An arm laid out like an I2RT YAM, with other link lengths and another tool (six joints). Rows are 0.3 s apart.
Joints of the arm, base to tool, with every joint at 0 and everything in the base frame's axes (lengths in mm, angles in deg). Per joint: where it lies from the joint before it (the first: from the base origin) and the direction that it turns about. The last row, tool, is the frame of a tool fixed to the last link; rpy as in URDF.
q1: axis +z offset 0 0 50.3
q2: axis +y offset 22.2 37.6 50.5
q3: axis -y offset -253.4 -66 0
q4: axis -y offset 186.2 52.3 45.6
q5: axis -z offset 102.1 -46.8 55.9
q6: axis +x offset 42 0 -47.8
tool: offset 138 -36 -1 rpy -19.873 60.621 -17.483
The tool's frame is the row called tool.
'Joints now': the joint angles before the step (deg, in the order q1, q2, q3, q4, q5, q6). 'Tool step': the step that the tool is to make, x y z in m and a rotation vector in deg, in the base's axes. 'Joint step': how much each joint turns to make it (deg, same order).
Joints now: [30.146 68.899 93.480 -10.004 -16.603 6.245]
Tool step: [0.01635 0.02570 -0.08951 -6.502 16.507 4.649]
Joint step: [0.002 2.728 -1.188 -12.564 -4.308 3.328]
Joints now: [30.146 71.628 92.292 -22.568 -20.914 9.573]
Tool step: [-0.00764 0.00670 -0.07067 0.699 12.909 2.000]
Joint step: [0.000 -2.455 -10.634 0.156 -2.720 7.384]
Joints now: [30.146 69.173 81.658 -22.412 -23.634 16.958]
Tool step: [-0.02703 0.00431 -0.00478 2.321 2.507 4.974]
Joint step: [0.000 -3.782 -3.265 -0.345 -5.460 2.642]
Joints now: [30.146 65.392 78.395 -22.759 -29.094 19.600]
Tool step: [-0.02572 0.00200 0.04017 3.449 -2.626 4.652]
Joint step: [0.001 -1.581 5.794 -2.726 -4.826 1.229]
